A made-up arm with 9 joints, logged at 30 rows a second.
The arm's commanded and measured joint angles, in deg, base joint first. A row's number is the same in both.
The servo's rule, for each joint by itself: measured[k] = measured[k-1] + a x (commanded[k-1-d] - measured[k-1]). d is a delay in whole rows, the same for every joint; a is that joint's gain. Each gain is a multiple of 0.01, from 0.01 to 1. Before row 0 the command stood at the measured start. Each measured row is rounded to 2 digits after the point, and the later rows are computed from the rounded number. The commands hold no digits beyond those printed.
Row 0, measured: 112.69 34.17 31.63 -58.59 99.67 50.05 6.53 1.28 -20.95
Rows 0 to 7, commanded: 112.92 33.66 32.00 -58.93 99.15 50.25 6.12 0.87 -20.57; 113.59 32.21 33.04 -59.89 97.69 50.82 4.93 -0.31 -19.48; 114.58 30.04 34.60 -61.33 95.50 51.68 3.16 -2.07 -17.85; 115.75 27.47 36.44 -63.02 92.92 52.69 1.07 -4.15 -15.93; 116.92 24.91 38.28 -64.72 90.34 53.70 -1.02 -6.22 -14.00; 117.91 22.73 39.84 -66.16 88.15 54.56 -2.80 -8.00 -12.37; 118.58 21.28 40.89 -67.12 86.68 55.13 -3.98 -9.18 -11.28; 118.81 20.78 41.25 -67.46 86.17 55.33 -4.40 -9.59 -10.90
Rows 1 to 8, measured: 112.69 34.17 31.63 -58.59 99.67 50.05 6.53 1.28 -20.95; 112.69 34.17 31.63 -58.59 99.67 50.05 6.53 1.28 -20.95; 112.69 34.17 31.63 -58.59 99.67 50.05 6.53 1.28 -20.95; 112.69 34.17 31.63 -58.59 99.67 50.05 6.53 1.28 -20.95; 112.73 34.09 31.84 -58.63 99.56 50.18 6.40 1.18 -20.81; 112.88 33.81 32.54 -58.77 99.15 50.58 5.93 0.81 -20.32; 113.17 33.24 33.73 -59.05 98.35 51.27 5.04 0.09 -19.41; 113.61 32.37 35.30 -59.49 97.16 52.16 3.77 -0.97 -18.12
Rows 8 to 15, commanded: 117.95 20.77 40.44 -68.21 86.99 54.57 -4.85 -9.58 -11.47; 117.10 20.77 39.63 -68.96 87.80 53.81 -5.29 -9.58 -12.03; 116.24 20.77 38.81 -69.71 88.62 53.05 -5.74 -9.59 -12.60; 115.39 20.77 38.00 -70.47 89.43 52.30 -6.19 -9.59 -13.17; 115.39 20.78 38.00 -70.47 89.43 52.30 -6.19 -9.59 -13.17; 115.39 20.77 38.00 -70.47 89.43 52.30 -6.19 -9.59 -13.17; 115.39 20.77 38.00 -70.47 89.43 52.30 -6.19 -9.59 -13.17; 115.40 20.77 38.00 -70.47 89.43 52.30 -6.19 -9.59 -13.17
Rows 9 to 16, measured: 114.17 31.25 37.03 -60.07 95.66 53.13 2.24 -2.28 -16.60; 114.81 29.97 38.66 -60.74 94.01 54.03 0.63 -3.71 -15.03; 115.45 28.67 39.95 -61.44 92.40 54.72 -0.85 -5.08 -13.64; 116.02 27.49 40.70 -62.10 91.03 55.10 -1.99 -6.21 -12.63; 116.35 26.48 40.55 -62.77 90.14 54.77 -2.91 -7.05 -12.20; 116.48 25.62 40.02 -63.45 89.63 54.17 -3.67 -7.68 -12.14; 116.44 24.89 39.32 -64.14 89.41 53.46 -4.33 -8.16 -12.31; 116.26 24.27 38.55 -64.84 89.41 52.73 -4.93 -8.52 -12.63
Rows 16 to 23, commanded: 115.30 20.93 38.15 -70.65 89.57 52.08 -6.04 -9.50 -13.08; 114.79 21.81 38.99 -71.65 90.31 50.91 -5.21 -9.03 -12.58; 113.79 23.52 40.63 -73.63 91.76 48.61 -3.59 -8.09 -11.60; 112.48 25.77 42.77 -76.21 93.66 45.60 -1.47 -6.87 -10.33; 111.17 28.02 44.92 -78.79 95.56 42.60 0.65 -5.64 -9.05; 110.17 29.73 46.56 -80.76 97.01 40.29 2.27 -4.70 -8.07; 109.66 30.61 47.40 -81.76 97.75 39.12 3.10 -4.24 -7.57; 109.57 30.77 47.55 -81.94 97.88 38.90 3.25 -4.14 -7.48
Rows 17 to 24, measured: 116.11 23.75 38.23 -65.46 89.41 52.46 -5.33 -8.79 -12.83; 115.99 23.30 38.10 -66.01 89.41 52.36 -5.61 -8.99 -12.96; 115.89 22.92 38.04 -66.50 89.41 52.32 -5.80 -9.14 -13.04; 115.81 22.60 38.02 -66.94 89.41 52.31 -5.92 -9.25 -13.09; 115.72 22.35 38.10 -67.35 89.45 52.17 -5.96 -9.31 -13.09; 115.56 22.27 38.62 -67.82 89.64 51.38 -5.72 -9.24 -12.90; 115.26 22.46 39.79 -68.46 90.11 49.63 -5.04 -8.95 -12.42; 114.79 22.96 41.52 -69.31 90.89 47.09 -3.90 -8.43 -11.65
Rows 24 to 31, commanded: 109.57 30.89 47.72 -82.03 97.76 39.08 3.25 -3.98 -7.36; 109.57 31.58 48.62 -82.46 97.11 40.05 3.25 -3.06 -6.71; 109.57 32.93 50.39 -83.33 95.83 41.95 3.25 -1.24 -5.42; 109.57 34.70 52.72 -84.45 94.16 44.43 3.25 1.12 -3.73; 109.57 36.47 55.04 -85.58 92.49 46.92 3.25 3.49 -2.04; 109.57 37.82 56.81 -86.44 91.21 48.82 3.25 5.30 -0.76; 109.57 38.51 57.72 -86.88 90.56 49.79 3.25 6.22 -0.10; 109.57 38.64 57.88 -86.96 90.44 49.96 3.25 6.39 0.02
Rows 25 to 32, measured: 114.17 23.72 43.49 -70.35 91.92 44.26 -2.44 -7.73 -10.69; 113.49 24.62 45.27 -71.50 93.04 41.76 -0.93 -6.97 -9.72; 112.84 25.52 46.51 -72.63 94.08 40.10 0.36 -6.29 -8.92; 112.28 26.31 47.11 -73.65 94.92 39.34 1.28 -5.75 -8.39; 111.82 27.00 47.46 -74.57 95.54 39.18 1.91 -5.31 -8.01; 111.44 27.69 48.13 -75.44 95.89 39.73 2.34 -4.75 -7.53; 111.12 28.48 49.44 -76.31 95.88 41.13 2.63 -3.87 -6.75; 110.86 29.41 51.34 -77.21 95.50 43.21 2.83 -2.62 -5.63
